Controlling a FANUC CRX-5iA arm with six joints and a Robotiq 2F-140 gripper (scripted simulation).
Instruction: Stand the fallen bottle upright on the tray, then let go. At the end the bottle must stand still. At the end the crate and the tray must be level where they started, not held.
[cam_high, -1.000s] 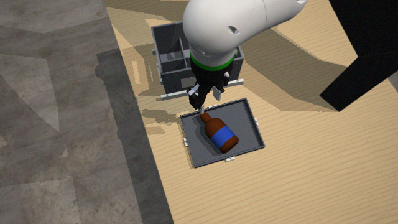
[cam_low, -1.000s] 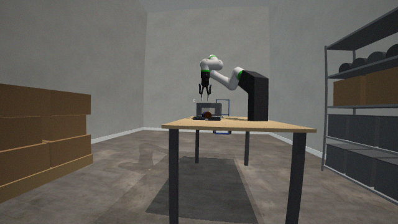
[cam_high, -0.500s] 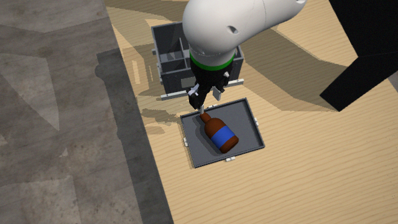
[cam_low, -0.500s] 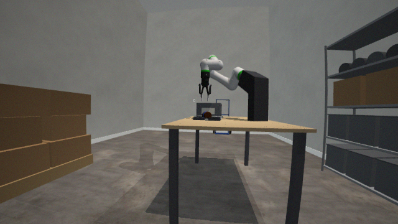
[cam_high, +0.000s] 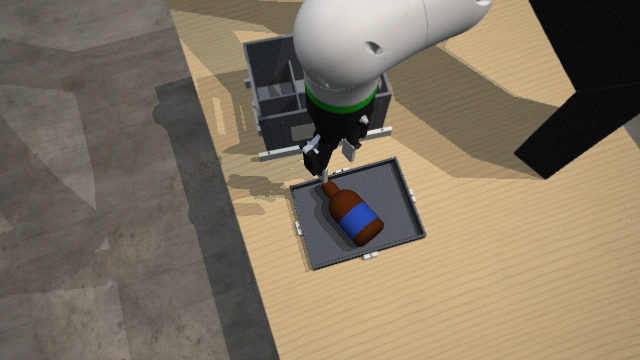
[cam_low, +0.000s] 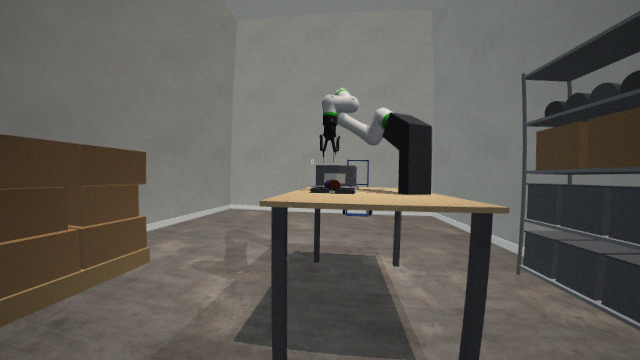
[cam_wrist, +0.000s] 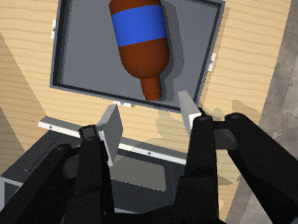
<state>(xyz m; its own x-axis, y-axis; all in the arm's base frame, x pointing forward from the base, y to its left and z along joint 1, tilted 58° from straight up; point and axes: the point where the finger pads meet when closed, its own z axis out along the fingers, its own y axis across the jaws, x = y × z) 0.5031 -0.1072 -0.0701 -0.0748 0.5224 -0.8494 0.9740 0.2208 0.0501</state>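
Right now the bottle is 5 cm to the left of my hand and 18 cm below it. Round my hand: dark grey crate 10 cm behind, 20 cm to the right, 13 cm below; then tray 2 cm behind, 6 cm to the left, 21 cm below.
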